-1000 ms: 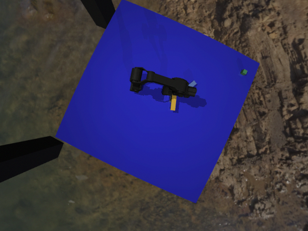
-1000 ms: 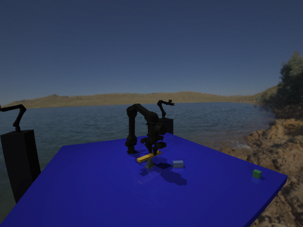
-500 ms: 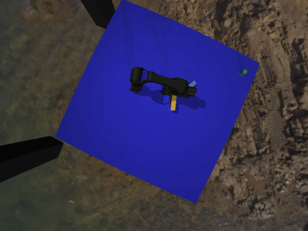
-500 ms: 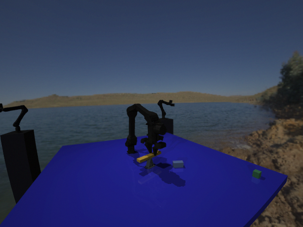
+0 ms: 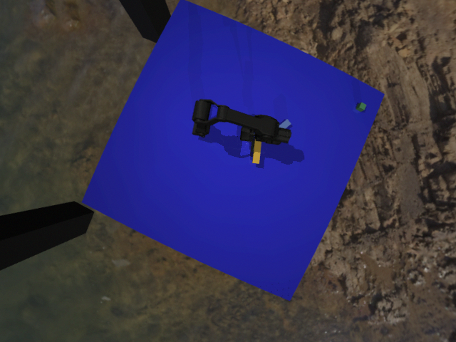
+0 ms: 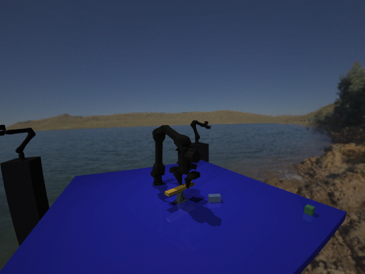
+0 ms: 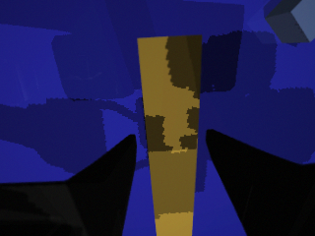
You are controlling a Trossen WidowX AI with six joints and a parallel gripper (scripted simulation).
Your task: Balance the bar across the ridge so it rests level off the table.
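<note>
Now: gripper tip 30 mm to the left of the yellow bar and 10 mm short of it. The rest, counted from my gripper tip: light blue block: 130 mm to the left, 100 mm ahead, 60 mm below; small green cube: 450 mm ahead, 430 mm to the left, 60 mm below.
</note>
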